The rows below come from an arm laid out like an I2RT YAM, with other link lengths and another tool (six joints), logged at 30 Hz.
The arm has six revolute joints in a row. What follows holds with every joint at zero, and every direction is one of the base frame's.
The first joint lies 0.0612 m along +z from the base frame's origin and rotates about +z.
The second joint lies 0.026 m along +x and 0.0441 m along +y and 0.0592 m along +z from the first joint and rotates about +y.
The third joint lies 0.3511 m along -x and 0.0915 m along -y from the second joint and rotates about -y.
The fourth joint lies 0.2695 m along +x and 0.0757 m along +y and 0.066 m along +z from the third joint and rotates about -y.
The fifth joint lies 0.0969 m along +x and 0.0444 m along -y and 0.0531 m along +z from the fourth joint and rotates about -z.
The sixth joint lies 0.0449 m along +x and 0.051 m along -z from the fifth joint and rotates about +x.
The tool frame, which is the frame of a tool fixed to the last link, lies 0.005 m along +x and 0.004 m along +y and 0.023 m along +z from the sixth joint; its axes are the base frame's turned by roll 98.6, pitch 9.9 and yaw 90 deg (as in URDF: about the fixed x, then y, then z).
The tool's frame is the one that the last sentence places.
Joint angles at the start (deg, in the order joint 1, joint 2, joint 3, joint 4, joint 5, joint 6): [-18.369 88.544 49.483 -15.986 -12.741 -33.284]
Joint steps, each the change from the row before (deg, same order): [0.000 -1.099 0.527 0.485 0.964 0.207]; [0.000 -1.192 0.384 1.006 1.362 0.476]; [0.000 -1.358 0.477 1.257 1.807 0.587]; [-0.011 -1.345 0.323 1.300 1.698 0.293]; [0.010 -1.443 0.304 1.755 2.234 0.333]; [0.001 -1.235 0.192 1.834 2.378 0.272]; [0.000 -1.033 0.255 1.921 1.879 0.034]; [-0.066 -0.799 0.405 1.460 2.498 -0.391]
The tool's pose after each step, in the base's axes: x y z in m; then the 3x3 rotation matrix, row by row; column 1 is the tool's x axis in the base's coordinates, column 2 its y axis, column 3 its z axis. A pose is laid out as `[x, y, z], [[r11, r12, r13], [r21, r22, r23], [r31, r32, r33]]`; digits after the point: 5 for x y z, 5 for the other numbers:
[0.35007, -0.10607, 0.25759], [[-0.37596, 0.77044, 0.51486], [0.87952, 0.47161, -0.06347], [-0.29171, 0.42897, -0.85492]]
[0.35032, -0.10745, 0.26849], [[-0.34590, 0.76421, 0.54437], [0.87891, 0.46700, -0.09712], [-0.32844, 0.44486, -0.83321]]
[0.35046, -0.10923, 0.28154], [[-0.30550, 0.75728, 0.57723], [0.87671, 0.46025, -0.13981], [-0.37154, 0.46335, -0.80452]]
[0.34964, -0.11060, 0.29384], [[-0.26726, 0.74826, 0.60719], [0.87082, 0.45734, -0.18030], [-0.41260, 0.48057, -0.77383]]
[0.34862, -0.11228, 0.30765], [[-0.21711, 0.73829, 0.63859], [0.86121, 0.45285, -0.23075], [-0.45954, 0.49986, -0.73414]]
[0.34743, -0.11410, 0.31988], [[-0.16461, 0.73041, 0.66288], [0.84905, 0.44696, -0.28166], [-0.50201, 0.51646, -0.69373]]
[0.34664, -0.11556, 0.33183], [[-0.11737, 0.71760, 0.68650], [0.83440, 0.44611, -0.32367], [-0.53852, 0.53482, -0.65112]]
[0.34584, -0.11792, 0.34240], [[-0.06997, 0.71407, 0.69656], [0.81382, 0.44468, -0.37411], [-0.57689, 0.54070, -0.61224]]

